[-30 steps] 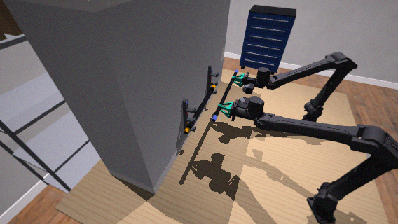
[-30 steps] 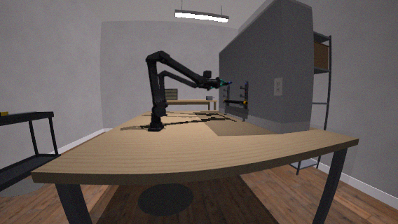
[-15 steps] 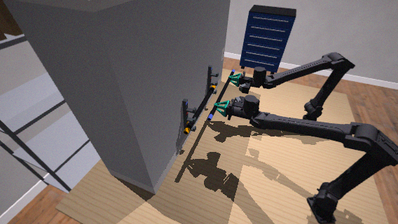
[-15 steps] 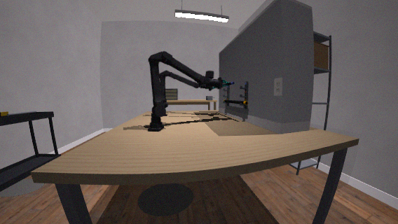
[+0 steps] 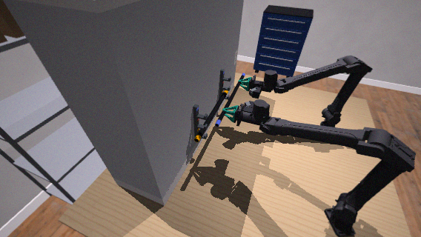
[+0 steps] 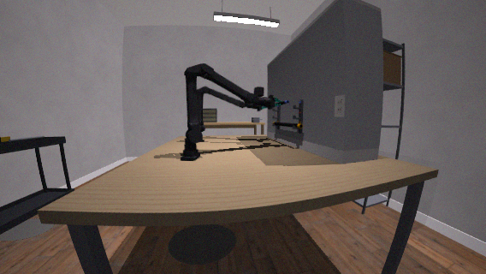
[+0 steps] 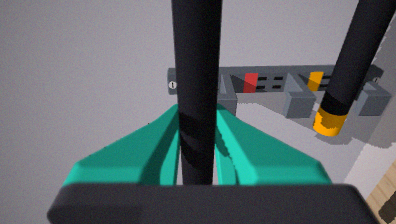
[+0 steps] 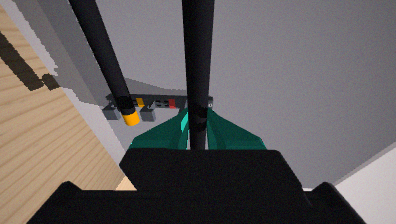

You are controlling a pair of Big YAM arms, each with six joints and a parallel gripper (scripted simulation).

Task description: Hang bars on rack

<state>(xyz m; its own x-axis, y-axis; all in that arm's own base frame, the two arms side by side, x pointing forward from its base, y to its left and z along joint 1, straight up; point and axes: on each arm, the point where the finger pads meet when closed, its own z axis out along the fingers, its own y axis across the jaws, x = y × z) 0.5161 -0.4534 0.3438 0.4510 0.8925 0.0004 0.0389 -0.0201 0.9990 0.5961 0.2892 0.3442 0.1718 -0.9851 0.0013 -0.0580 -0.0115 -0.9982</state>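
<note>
The blue-ended bar lies 10 mm behind my left hand and 150 mm to the right of it. Also, from my left hand: orange-ended bar 110 mm ahead, 160 mm to the right, 170 mm below; then grey wall block 290 mm ahead, 190 mm to the right, 110 mm above.
</note>
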